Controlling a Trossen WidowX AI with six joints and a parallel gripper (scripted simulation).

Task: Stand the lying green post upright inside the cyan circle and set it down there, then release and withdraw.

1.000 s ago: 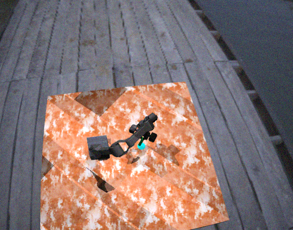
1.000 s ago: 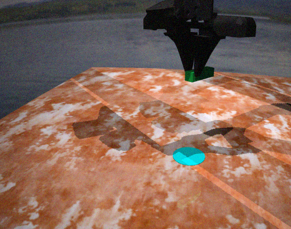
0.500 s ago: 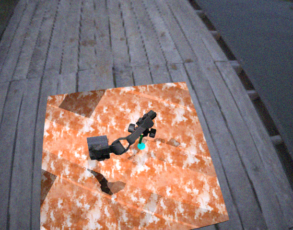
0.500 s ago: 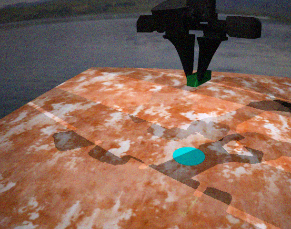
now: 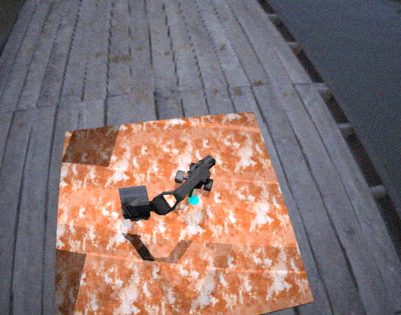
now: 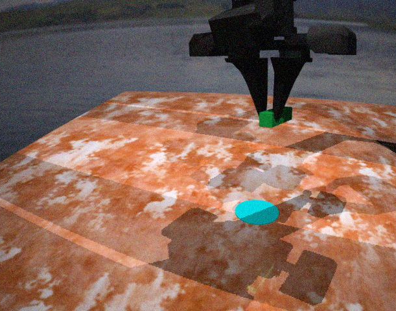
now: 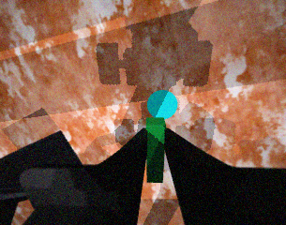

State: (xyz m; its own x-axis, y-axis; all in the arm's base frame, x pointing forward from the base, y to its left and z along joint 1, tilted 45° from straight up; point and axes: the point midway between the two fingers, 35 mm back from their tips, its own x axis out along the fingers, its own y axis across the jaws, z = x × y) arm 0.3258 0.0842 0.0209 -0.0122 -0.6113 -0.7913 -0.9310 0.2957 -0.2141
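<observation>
The cyan circle lies 10 mm ahead of my gripper tip, 10 mm to the right of it and 130 mm below it. Also, from my gripper tip: green post 10 mm behind, 20 mm to the right.
</observation>
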